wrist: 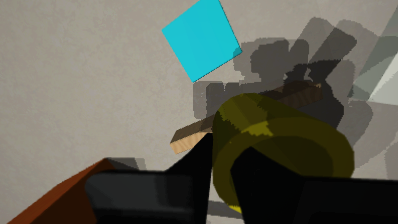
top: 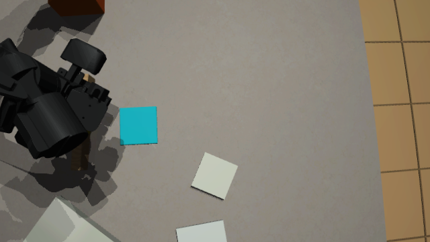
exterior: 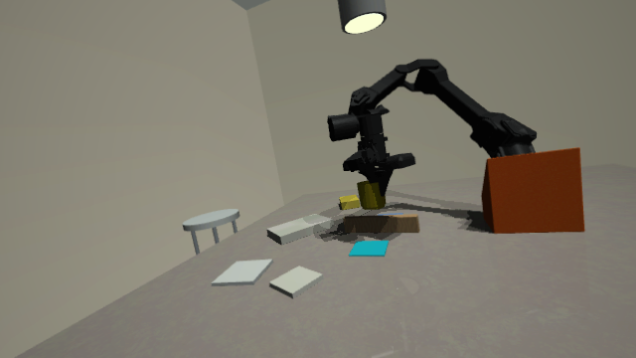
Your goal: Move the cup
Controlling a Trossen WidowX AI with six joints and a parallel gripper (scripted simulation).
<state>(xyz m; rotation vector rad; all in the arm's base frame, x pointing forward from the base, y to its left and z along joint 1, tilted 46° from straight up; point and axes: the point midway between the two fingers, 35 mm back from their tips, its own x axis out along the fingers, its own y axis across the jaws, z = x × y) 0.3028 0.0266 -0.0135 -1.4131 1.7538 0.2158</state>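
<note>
Now: gripper tip 110 mm above the cyan pad, 80 mm to the right of it and 30 mm short of it. Also, from my gripper tip: wooden bar 90 mm below, 30 mm to the right, 20 mm ahead; then blue pad 140 mm to the right, 110 mm below, 10 mm ahead; then yellow cup 20 mm to the right, 20 mm ahead.
</note>
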